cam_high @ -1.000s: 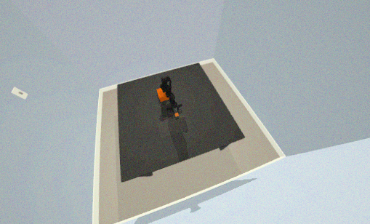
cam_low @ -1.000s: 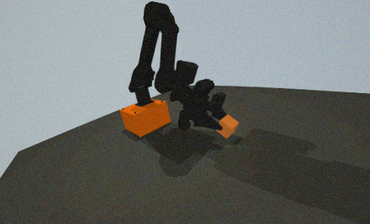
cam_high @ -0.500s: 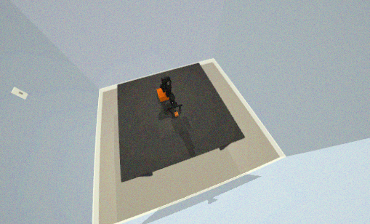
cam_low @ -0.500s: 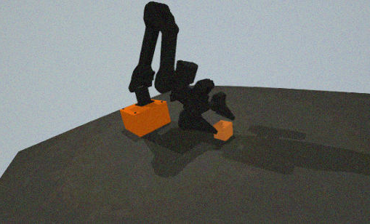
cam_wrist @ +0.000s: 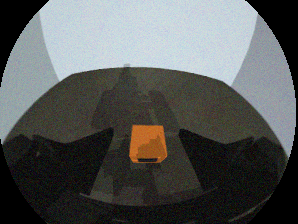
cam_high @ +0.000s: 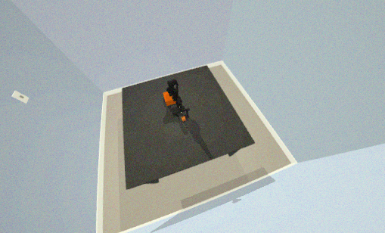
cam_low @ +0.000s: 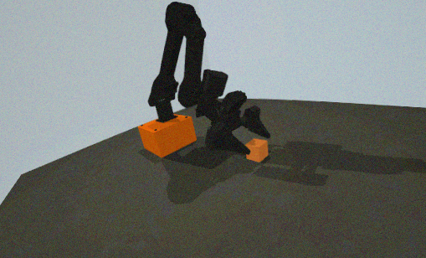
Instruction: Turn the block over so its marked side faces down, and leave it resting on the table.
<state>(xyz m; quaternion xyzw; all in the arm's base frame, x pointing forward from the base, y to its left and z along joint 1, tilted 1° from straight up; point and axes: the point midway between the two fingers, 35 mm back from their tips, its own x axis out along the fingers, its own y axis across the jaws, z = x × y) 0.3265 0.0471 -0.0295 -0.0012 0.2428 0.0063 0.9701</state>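
Right now my gripper tip is 2 cm past the orange block and 2 cm above it.
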